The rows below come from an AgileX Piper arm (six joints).
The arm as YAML. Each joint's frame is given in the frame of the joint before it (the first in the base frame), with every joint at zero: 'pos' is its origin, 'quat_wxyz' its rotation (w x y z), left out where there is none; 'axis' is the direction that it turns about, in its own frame. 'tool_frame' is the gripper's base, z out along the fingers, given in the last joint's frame.
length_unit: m
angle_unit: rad
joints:
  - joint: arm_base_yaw
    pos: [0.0, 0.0, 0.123]
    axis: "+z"
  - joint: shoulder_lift
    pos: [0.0, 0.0, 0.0]
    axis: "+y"
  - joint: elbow
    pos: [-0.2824, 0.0, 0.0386]
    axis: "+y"
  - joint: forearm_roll
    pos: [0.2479, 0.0, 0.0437]
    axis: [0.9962, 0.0, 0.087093]
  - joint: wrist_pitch
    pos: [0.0, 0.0, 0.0]
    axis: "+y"
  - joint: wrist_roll
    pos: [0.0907, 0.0, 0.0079]
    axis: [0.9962, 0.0, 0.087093]
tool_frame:
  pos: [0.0, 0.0, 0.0]
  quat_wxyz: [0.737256, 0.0, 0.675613, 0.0]
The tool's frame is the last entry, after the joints.
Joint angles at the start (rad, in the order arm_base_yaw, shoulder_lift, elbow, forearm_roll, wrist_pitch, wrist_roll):
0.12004, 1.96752, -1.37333, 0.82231, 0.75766, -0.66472
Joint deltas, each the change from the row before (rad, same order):
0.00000, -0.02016, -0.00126, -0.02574, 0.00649, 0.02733
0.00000, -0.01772, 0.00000, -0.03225, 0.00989, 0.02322
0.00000, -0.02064, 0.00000, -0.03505, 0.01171, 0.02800
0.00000, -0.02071, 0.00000, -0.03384, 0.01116, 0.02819
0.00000, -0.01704, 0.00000, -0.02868, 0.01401, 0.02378
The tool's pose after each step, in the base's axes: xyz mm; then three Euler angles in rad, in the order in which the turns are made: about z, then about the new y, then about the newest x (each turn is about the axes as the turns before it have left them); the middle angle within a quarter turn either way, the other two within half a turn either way. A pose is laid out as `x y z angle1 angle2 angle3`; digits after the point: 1 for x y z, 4 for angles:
401.0 93.7 204.2 -3.0201 0.4956 2.6248
398.2 92.4 210.0 -3.0084 0.4948 2.6428
394.9 90.9 216.8 -2.9987 0.4932 2.6615
391.6 89.3 223.6 -2.9913 0.4919 2.6797
388.3 88.0 229.1 -2.9837 0.4868 2.6942

